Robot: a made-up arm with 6 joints.
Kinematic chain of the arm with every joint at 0, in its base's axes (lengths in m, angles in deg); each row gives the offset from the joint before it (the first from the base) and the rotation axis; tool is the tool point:
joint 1: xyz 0 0 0.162 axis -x
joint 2: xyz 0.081 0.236 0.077 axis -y
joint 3: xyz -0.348 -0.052 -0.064 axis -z
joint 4: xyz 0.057 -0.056 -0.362 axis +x
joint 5: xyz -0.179 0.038 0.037 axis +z
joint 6: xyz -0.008 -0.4 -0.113 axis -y
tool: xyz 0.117 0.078 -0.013
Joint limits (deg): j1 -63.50..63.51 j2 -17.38..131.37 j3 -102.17..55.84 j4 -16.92..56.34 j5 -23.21..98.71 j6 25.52..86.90
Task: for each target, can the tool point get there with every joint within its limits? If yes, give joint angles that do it. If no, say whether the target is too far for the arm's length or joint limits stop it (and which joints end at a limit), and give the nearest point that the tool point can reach.
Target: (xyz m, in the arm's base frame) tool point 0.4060 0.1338 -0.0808
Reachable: yes | joints -24.66 68.28 42.33 33.29 70.38 33.85
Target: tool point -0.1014 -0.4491 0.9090
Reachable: no: joint limits stop it (at a limit: joint 2, joint 3, joint 6) | nearest point 0.3669 -0.2024 0.4986 | short by 0.670 m
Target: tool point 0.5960 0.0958 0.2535
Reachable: yes | joints -40.25 92.73 -53.04 26.04 30.75 47.77
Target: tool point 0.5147 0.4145 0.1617
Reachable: yes | joints -26.42 88.09 -46.23 -0.02 86.67 36.88
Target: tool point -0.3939 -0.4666 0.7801
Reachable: no: joint limits stop it (at a limit: joint 1, joint 2, joint 5, joint 6) | nearest point -0.3860 -0.2691 0.2678 | short by 0.549 m
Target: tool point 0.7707 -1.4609 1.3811
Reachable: no: too far | nearest point 0.6113 -0.3408 0.4900 | short by 1.440 m
